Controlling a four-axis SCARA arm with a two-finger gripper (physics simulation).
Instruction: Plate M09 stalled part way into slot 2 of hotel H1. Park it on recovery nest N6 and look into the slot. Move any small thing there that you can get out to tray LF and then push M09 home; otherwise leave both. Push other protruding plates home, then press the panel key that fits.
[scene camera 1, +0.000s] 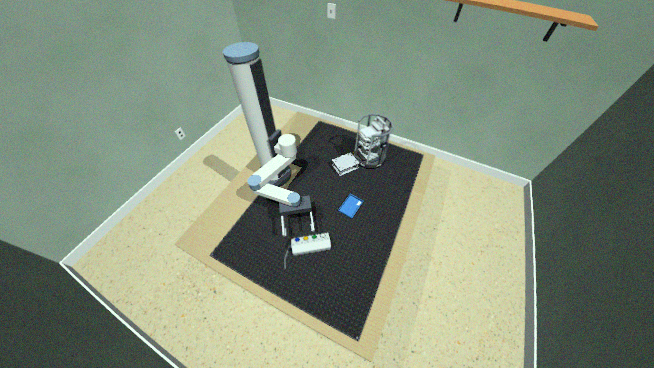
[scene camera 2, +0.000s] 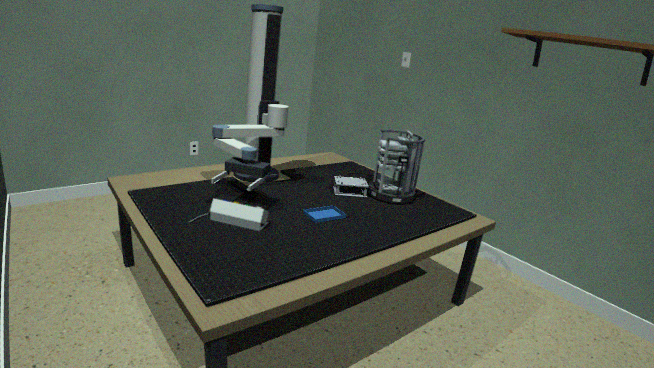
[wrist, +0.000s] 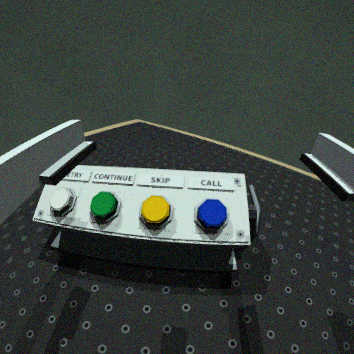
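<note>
My gripper is open and empty, above and just behind the key panel. In the wrist view the panel's white key has a partly hidden label; the green key reads CONTINUE, the yellow key SKIP and the blue key CALL. The round caged hotel holds stacked pale plates; slot 2 and plate names cannot be read. A low white stand is beside it. The blue tray shows a small white patch.
The arm's column stands at the back of the table. A cable runs from the panel's side onto the black mat. A wall shelf is high on the right.
</note>
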